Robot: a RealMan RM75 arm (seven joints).
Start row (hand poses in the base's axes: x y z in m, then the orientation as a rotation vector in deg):
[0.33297, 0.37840, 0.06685, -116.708, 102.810, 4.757]
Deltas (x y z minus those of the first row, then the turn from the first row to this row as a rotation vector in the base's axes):
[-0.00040, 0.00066, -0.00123, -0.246, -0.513, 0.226]
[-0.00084, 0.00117, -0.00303, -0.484, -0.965, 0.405]
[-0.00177, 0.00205, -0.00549, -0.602, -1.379, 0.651]
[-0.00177, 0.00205, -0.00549, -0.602, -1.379, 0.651]
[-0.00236, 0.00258, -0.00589, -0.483, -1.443, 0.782]
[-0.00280, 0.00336, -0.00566, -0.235, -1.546, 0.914]
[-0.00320, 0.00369, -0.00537, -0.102, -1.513, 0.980]
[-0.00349, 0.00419, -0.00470, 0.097, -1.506, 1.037]
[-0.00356, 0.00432, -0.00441, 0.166, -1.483, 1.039]
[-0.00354, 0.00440, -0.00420, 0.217, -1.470, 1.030]
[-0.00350, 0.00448, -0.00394, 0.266, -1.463, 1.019]
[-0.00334, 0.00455, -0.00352, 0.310, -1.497, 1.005]
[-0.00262, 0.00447, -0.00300, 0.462, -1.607, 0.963]
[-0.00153, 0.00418, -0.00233, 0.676, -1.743, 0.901]
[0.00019, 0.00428, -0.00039, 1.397, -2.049, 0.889]
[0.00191, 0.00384, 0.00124, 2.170, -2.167, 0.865]
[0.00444, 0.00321, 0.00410, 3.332, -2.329, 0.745]
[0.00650, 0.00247, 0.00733, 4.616, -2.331, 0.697]
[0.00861, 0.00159, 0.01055, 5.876, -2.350, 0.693]
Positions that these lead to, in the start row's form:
[0.33257, 0.37906, 0.06562, -116.924, 102.370, 4.077]
[0.33213, 0.37957, 0.06382, -117.109, 102.008, 3.455]
[0.33120, 0.38045, 0.06136, -117.281, 101.555, 2.997]
[0.33120, 0.38045, 0.06136, -117.281, 101.555, 2.997]
[0.33061, 0.38098, 0.06096, -117.298, 101.339, 3.075]
[0.33017, 0.38176, 0.06119, -117.214, 101.049, 3.227]
[0.32977, 0.38209, 0.06148, -117.192, 100.952, 3.398]
[0.32948, 0.38259, 0.06215, -117.109, 100.822, 3.597]
[0.32941, 0.38272, 0.06244, -117.070, 100.808, 3.682]
[0.32943, 0.38280, 0.06265, -117.031, 100.805, 3.738]
[0.32947, 0.38288, 0.06291, -116.990, 100.802, 3.785]
[0.32963, 0.38295, 0.06333, -116.936, 100.778, 3.785]
[0.33035, 0.38287, 0.06385, -116.758, 100.696, 3.793]
[0.33144, 0.38258, 0.06452, -116.512, 100.594, 3.824]
[0.33316, 0.38268, 0.06646, -115.907, 100.144, 4.139]
[0.33488, 0.38224, 0.06809, -115.314, 99.798, 4.685]
[0.33741, 0.38161, 0.07095, -114.352, 99.366, 5.491]
[0.33947, 0.38087, 0.07418, -113.416, 98.905, 6.576]
[0.34158, 0.37999, 0.07740, -112.528, 98.394, 7.627]

